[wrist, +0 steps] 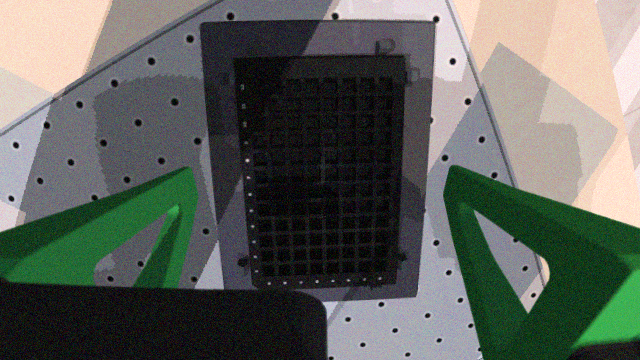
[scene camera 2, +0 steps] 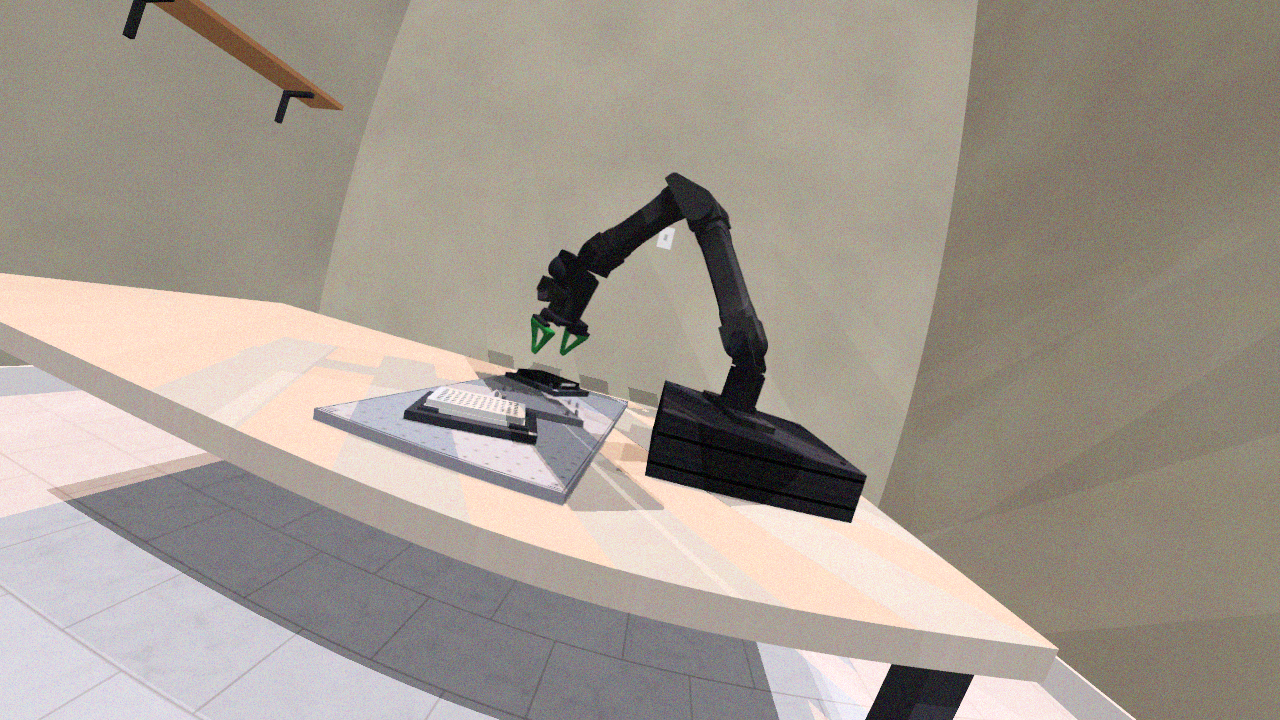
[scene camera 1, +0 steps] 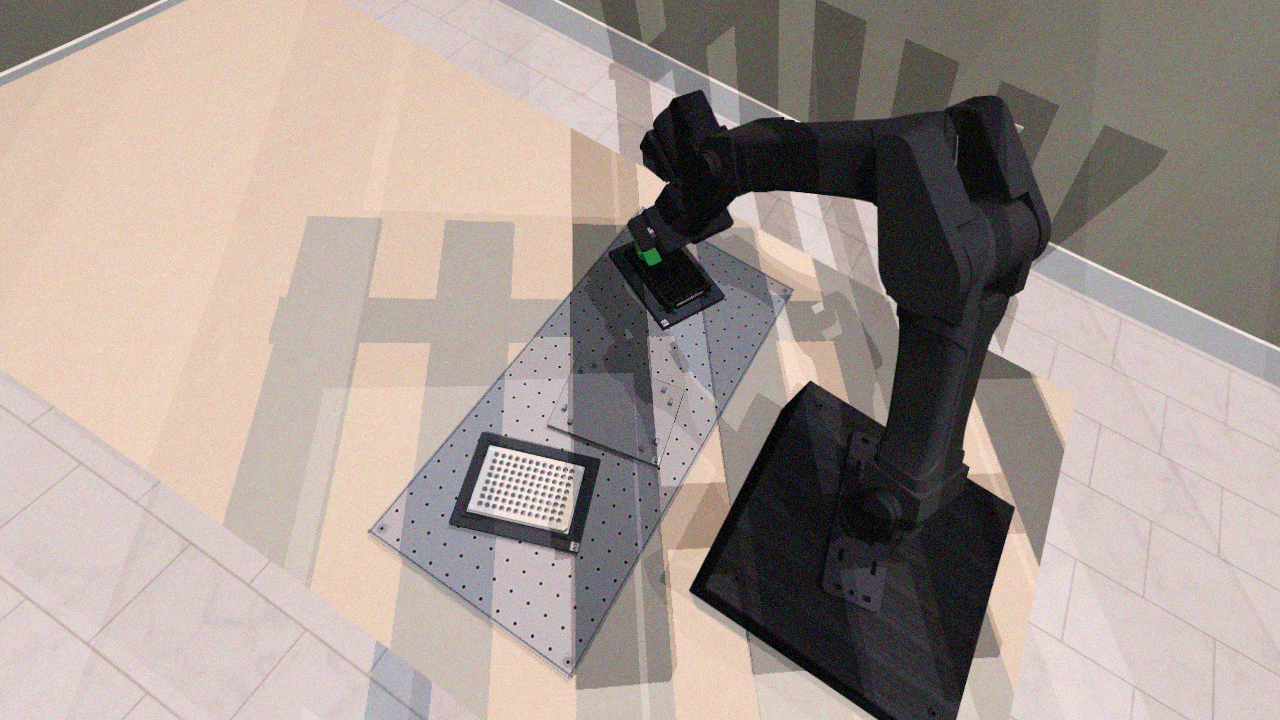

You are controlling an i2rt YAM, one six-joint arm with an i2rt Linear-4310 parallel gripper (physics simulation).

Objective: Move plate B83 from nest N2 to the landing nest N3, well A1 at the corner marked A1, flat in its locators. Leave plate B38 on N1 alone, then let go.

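Observation:
A black well plate [scene camera 1: 677,276] [scene camera 2: 547,379] [wrist: 325,175] sits in a dark nest [scene camera 1: 637,288] [wrist: 350,37] at the board's far end; its labels are unreadable. A white well plate [scene camera 1: 528,488] [scene camera 2: 474,404] sits in a near dark nest [scene camera 1: 514,530] [scene camera 2: 469,428]. Which is B83 or B38 cannot be read. Between them, a flat grey nest [scene camera 1: 608,411] has small locators and no plate. My gripper [scene camera 2: 552,351] [wrist: 320,180] is open and empty above the black plate, one green finger to each side in the wrist view. One finger is hidden in scene camera 1.
The perforated board [scene camera 1: 528,600] [scene camera 2: 501,470] carries all three nests on the wooden table [scene camera 1: 161,232] [scene camera 2: 295,465]. The black arm base [scene camera 1: 760,573] [scene camera 2: 751,465] stands beside the board. A wooden shelf [scene camera 2: 250,53] is on the wall behind.

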